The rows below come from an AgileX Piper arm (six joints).
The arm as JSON. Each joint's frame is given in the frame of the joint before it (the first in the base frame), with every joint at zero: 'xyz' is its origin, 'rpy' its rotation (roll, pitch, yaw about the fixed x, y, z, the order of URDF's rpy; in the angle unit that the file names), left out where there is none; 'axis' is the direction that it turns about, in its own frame. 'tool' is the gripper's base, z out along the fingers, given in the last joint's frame.
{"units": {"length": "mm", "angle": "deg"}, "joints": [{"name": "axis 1", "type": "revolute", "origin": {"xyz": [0.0, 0.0, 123.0]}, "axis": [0.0, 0.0, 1.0]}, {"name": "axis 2", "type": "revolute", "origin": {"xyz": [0.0, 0.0, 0.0]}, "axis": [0.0, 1.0, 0.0]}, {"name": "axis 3", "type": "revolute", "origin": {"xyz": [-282.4, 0.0, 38.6]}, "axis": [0.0, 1.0, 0.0]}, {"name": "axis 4", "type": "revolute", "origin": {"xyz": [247.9, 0.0, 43.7]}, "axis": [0.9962, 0.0, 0.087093]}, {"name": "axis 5", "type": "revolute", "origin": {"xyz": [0.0, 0.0, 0.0]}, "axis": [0.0, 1.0, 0.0]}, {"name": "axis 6", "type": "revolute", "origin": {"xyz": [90.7, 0.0, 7.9]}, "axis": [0.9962, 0.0, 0.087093]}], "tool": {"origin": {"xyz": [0.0, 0.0, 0.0], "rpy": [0.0, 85.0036, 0.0]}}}
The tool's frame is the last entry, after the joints.
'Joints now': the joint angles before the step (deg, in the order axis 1, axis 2, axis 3, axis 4, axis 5, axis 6). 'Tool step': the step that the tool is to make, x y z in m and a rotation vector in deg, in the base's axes. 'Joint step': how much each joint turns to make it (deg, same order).
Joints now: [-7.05 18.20 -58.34 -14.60 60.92 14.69]
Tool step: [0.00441 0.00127 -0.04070 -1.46 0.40 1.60]
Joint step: [0.00 -5.91 10.60 0.61 -4.88 -1.20]
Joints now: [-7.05 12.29 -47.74 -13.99 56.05 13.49]
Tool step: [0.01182 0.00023 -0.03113 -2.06 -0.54 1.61]
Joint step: [0.00 -3.29 8.69 0.12 -6.60 -1.16]
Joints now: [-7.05 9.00 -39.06 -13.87 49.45 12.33]
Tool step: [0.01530 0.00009 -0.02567 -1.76 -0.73 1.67]
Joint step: [0.00 -1.28 7.39 0.00 -7.40 -0.75]
